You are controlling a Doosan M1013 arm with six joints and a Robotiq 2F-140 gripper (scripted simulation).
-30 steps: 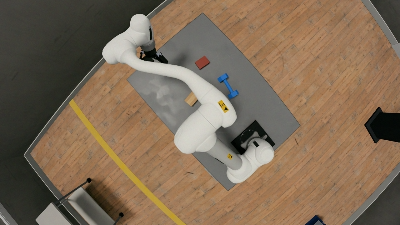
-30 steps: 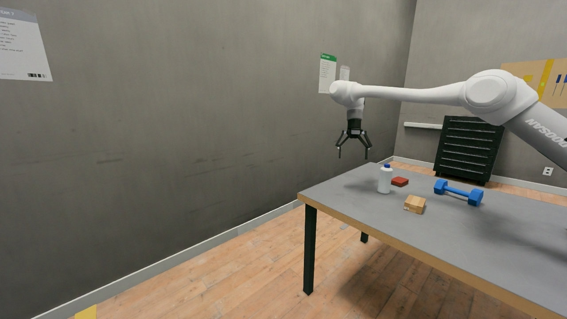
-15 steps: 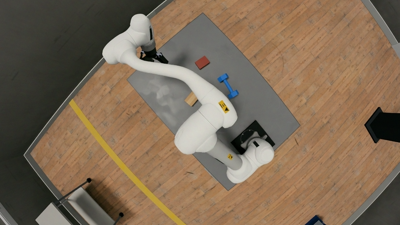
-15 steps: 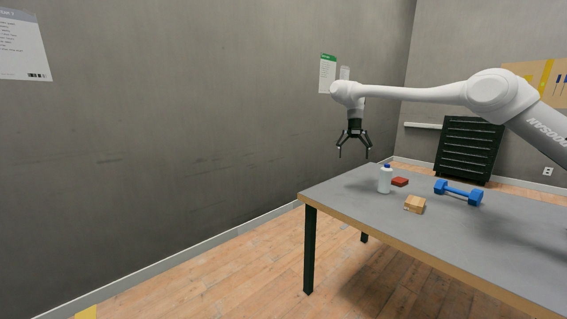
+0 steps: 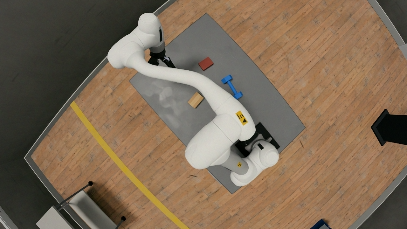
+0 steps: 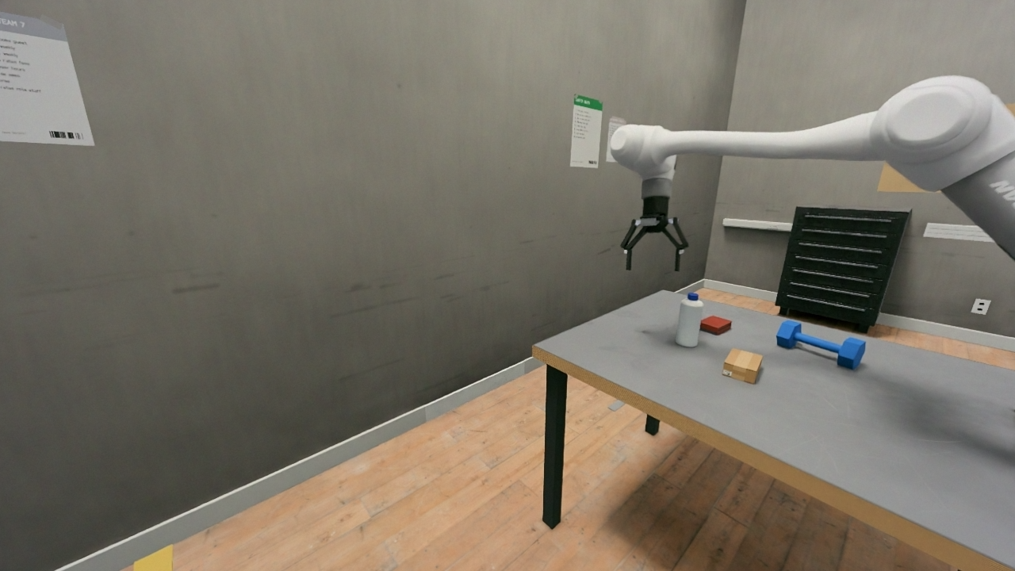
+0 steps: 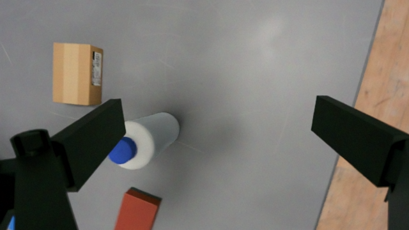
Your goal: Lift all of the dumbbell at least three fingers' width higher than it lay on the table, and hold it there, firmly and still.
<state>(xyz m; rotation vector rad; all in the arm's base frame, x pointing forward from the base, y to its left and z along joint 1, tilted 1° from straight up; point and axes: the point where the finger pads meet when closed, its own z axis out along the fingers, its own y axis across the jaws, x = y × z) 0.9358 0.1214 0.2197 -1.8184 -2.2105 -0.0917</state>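
The blue dumbbell lies 41 cm behind my hand, 28 cm to the right of it and 21 cm below it.
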